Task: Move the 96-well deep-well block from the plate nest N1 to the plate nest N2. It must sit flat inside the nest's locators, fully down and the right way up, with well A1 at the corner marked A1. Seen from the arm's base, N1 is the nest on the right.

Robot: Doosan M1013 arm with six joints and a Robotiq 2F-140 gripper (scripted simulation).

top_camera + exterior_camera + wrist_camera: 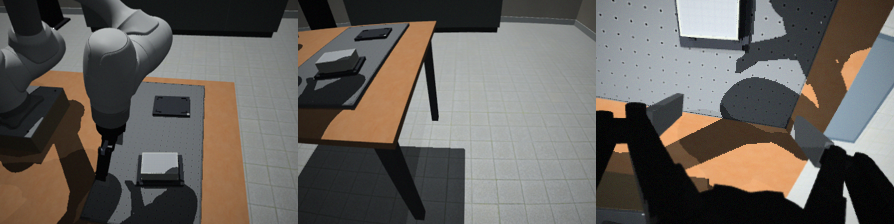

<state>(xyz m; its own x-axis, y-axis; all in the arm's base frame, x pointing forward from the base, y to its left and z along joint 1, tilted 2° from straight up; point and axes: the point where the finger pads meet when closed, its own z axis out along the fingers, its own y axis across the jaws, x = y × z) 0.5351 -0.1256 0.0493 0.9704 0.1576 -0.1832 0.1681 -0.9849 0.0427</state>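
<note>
My gripper is now 120 mm short of the deep-well block, 110 mm above it and 90 mm to the right of it. The rest, counted from my hand: plate nest (140 mm below, 120 mm ahead, 90 mm to the left).
</note>
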